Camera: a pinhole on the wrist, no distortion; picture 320 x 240 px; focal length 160.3 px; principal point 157.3 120.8 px. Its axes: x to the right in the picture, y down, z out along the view. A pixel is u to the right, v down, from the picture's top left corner.
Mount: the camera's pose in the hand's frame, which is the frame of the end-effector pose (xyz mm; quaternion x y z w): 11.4 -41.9 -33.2 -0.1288 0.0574 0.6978 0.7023
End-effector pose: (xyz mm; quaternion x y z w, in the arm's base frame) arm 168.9 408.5 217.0 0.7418 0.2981 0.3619 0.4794
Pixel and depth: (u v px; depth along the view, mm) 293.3 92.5 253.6
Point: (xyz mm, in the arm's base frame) 341.3 273.2 396.9
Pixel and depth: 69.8 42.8 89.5
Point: 245.3 433.0 148.2
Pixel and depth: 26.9 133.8 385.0
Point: 451.2 240.9 -140.7
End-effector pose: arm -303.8 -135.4 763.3 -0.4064 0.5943 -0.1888 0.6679
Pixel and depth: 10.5 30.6 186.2
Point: -56.7 -234.6 816.4
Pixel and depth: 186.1 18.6 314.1
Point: -26.3 -123.5 564.0
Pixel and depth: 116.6 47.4 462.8
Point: 181.3 -135.7 660.2
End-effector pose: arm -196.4 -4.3 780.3 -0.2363 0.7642 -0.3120 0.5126
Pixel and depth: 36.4 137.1 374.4
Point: 206.3 -200.7 869.6
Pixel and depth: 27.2 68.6 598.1
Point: 408.4 -503.2 755.2
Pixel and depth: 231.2 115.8 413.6
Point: 91.8 104.1 520.4
